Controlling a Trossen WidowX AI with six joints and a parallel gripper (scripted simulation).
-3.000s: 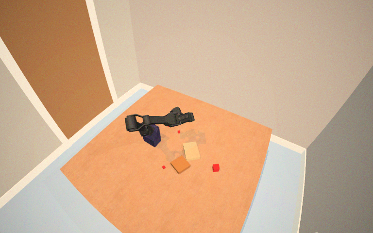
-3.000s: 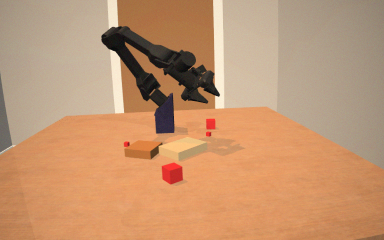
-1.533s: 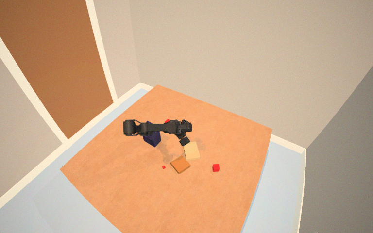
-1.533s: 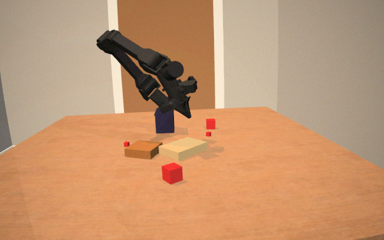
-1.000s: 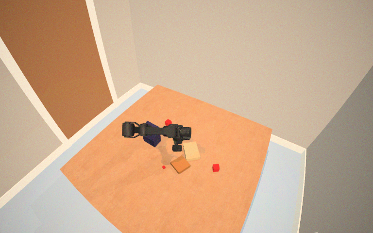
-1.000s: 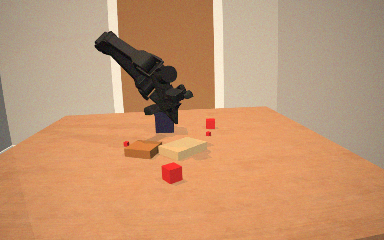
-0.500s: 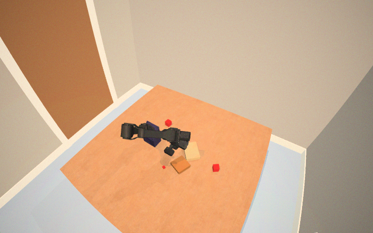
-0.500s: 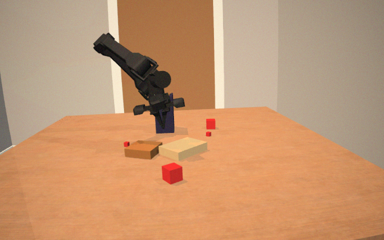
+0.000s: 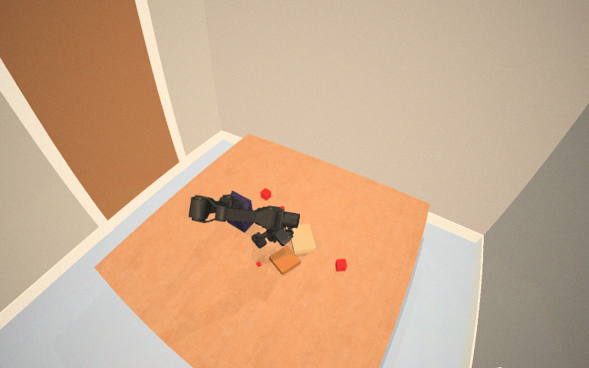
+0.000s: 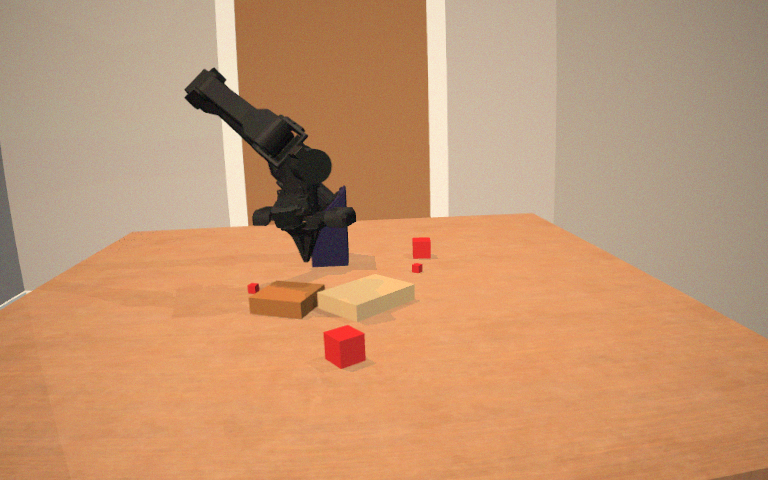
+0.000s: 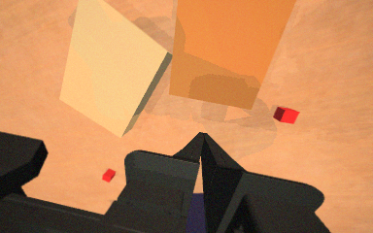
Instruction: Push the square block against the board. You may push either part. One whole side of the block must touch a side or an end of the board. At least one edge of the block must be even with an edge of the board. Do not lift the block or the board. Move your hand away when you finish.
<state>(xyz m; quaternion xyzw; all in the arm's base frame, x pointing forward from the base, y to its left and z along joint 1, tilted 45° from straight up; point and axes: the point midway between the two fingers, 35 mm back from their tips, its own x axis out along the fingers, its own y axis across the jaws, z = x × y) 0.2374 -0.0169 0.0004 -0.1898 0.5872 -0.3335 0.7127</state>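
Now: the square block 8 cm ahead of my gripper tip, 5 cm below it and 2 cm to the right of it. Also, from my gripper tip: board: 12 cm to the left, 7 cm ahead, 5 cm below.
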